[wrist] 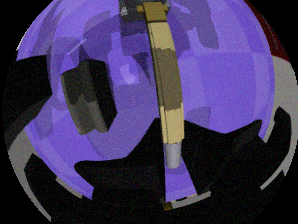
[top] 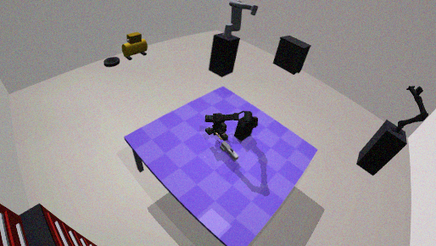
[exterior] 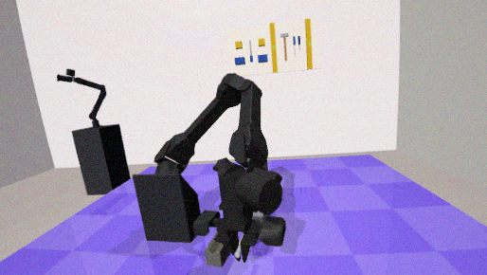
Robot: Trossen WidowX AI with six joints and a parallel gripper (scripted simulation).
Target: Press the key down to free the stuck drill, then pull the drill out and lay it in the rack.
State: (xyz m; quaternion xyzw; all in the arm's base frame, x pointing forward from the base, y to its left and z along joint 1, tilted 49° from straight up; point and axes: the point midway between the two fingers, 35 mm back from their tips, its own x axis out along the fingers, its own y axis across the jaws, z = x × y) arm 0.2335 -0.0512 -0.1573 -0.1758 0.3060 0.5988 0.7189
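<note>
My gripper tip is now 1 cm short of the tan drill, 4 cm to the right of it and 3 cm below it. Round my gripper tip: grey-green rack (6 cm behind, 5 cm to the left, 1 cm below).
</note>
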